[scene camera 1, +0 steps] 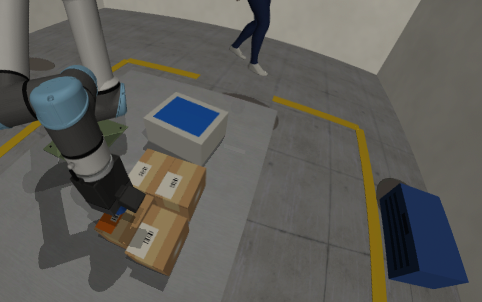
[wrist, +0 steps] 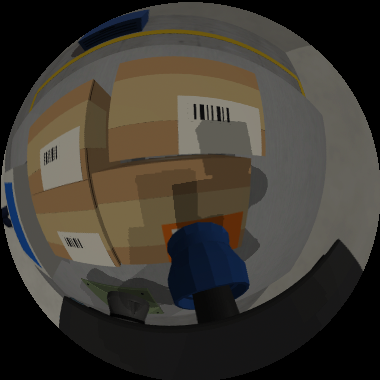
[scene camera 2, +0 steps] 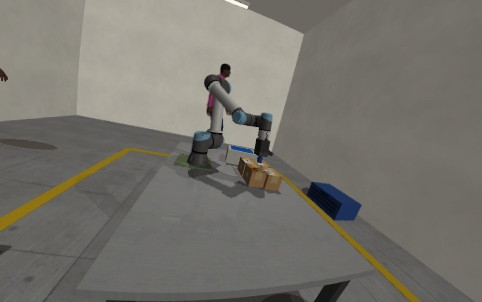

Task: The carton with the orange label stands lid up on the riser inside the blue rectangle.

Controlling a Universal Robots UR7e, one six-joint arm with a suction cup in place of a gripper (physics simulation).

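Where they show: hand, its tool point: (scene camera 1: 120,208) (wrist: 198,247) (scene camera 2: 259,162); arm's base, origin of its link: (wrist: 127,300) (scene camera 2: 197,162).
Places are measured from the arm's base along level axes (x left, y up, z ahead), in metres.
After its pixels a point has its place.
The carton with the orange label (scene camera 1: 118,236) @[x -0.291, y 0.097, z 0.376 m] (scene camera 2: 256,179) @[x -0.300, y 0.049, z 0.346 m] (wrist: 150,217) @[x -0.205, y 0.097, z 0.367 m] stands lid up on the table among three white-labelled cartons. The suction cup of my gripper (scene camera 1: 119,212) (scene camera 2: 260,160) (wrist: 202,235) is blue. It hangs a little above the orange label, with a small gap below it, and holds nothing. It covers part of the label in the wrist view. The riser (scene camera 1: 172,139) @[x 0.076, y 0.074, z 0.365 m] (scene camera 2: 234,158) @[x 0.090, y 0.046, z 0.303 m] is a pale grey block behind the cartons, with the blue rectangle (scene camera 1: 186,116) @[x 0.165, y 0.114, z 0.384 m] (scene camera 2: 241,149) @[x 0.171, y 0.114, z 0.375 m] (wrist: 18,230) on its top. No carton stands on it.
White-labelled cartons (scene camera 1: 162,245) @[x -0.274, y 0.097, z 0.489 m] (scene camera 1: 187,187) @[x -0.101, y 0.097, z 0.491 m] (wrist: 187,90) @[x -0.249, y 0.097, z 0.470 m] stand close against the orange-labelled one. The arm's green base plate (scene camera 2: 182,161) @[x -0.015, y -0.001, z -0.108 m] (wrist: 150,300) @[x -0.090, y 0.002, z 0.008 m] is on the table (scene camera 2: 215,240) @[x -0.707, y -0.005, z 0.036 m]. A blue cabinet (scene camera 1: 430,235) (scene camera 2: 340,202) stands on the floor. A person (scene camera 1: 260,30) stands beyond the table.
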